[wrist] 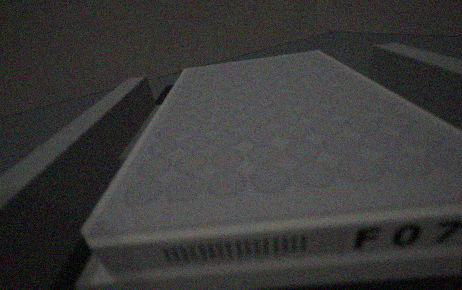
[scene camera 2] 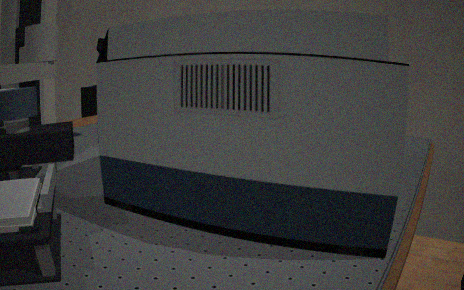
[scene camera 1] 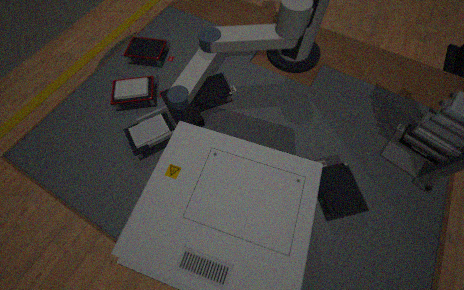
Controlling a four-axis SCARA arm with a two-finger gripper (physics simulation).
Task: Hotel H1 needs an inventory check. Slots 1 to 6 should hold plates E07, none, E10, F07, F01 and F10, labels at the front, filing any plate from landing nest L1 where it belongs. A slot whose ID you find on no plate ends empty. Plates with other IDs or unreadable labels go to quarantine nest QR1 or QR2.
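Frame: origin at the arm's base, x back, y down, z right, level; centimetres.
Seen in the pictures: gripper, between the fingertips: (wrist: 257, 82) (scene camera 1: 142, 133); arm's base, origin of its link: (scene camera 1: 292, 53).
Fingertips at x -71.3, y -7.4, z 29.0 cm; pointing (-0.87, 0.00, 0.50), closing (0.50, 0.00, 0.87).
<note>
Offsets run from my fingertips to a thing's middle. "spot": to the spot under its first point.
A white plate labelled F07 on its front edge @[spot: dz -3.4, dx +5.3, dy -0.3 cm] (wrist: 270, 150) (scene camera 1: 149, 131) (scene camera 2: 17, 200) lies level at the dark-rimmed nest @[spot: dz +1.3, dx -3.9, dy +0.5 cm] (scene camera 1: 131, 141); whether it is raised off it, I cannot tell. My gripper (wrist: 257, 82) (scene camera 1: 150, 129) is shut on this plate, one finger along each long side. Another white plate @[dz +17.4, dx +13.6, dy +0.4 cm] (scene camera 1: 131, 88) lies on a red-rimmed nest @[spot: dz +20.0, dx +4.9, dy +1.2 cm] (scene camera 1: 112, 102); its label does not show. A second red-rimmed nest @[dz +28.4, dx +34.8, dy +3.4 cm] (scene camera 1: 145, 49), farther back, shows a dark top. A grey tiered rack @[spot: dz -84.1, dx +40.5, dy +5.3 cm] (scene camera 1: 400, 156), apparently the hotel, stands at the right edge; its slot labels cannot be read.
A large white cabinet @[dz -40.5, dx -9.2, dy -6.2 cm] (scene camera 1: 245, 200) (scene camera 2: 250, 135) stands close beside the F07 plate and hides part of the bench. A dark flat unit @[dz -8.8, dx +29.1, dy +3.1 cm] (scene camera 1: 215, 93) lies behind the wrist, another @[dz -67.5, dx +15.9, dy +3.3 cm] (scene camera 1: 345, 192) right of the cabinet. The arm's column base (scene camera 1: 293, 62) is at the back.
</note>
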